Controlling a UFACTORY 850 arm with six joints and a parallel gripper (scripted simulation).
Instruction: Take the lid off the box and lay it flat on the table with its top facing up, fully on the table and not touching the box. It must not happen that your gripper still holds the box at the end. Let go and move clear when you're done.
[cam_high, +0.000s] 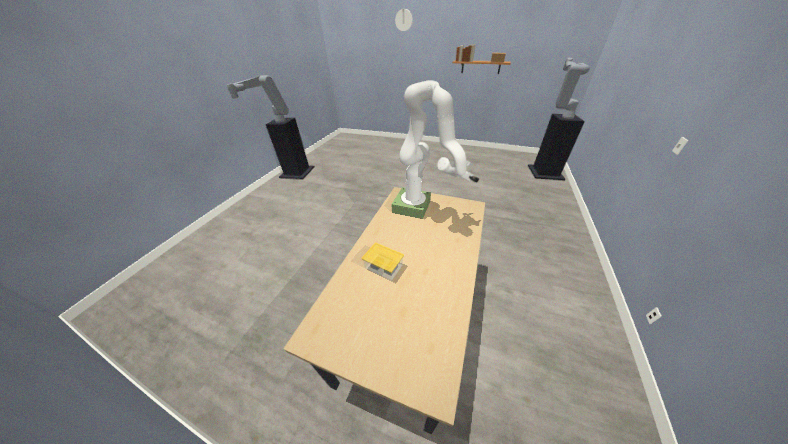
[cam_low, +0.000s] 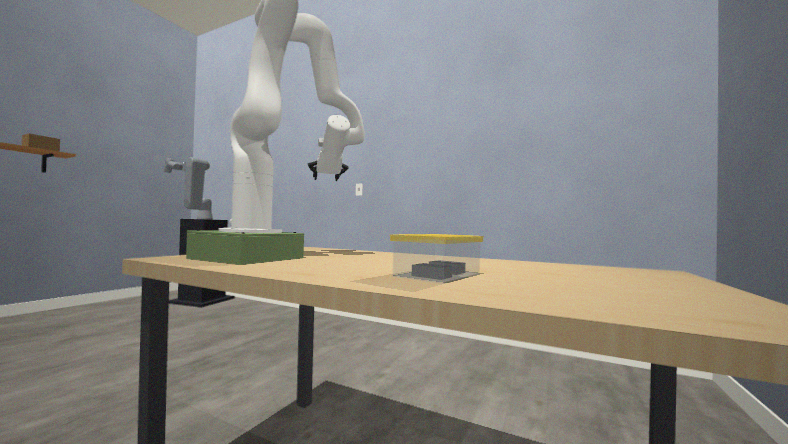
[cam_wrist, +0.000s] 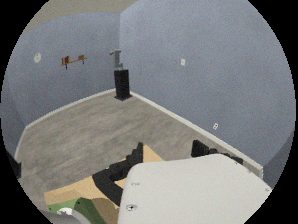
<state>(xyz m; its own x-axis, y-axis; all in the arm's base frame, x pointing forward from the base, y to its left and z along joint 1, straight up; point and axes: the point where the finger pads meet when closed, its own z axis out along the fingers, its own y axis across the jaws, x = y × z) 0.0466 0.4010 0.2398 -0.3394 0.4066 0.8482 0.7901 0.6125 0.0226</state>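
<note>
Now: hand 580 mm short of the yellow lid, 500 mm to the left of it and 230 mm above it. The rest, counted from my hand: clear box 580 mm ahead, 500 mm to the right, 280 mm below.
</note>
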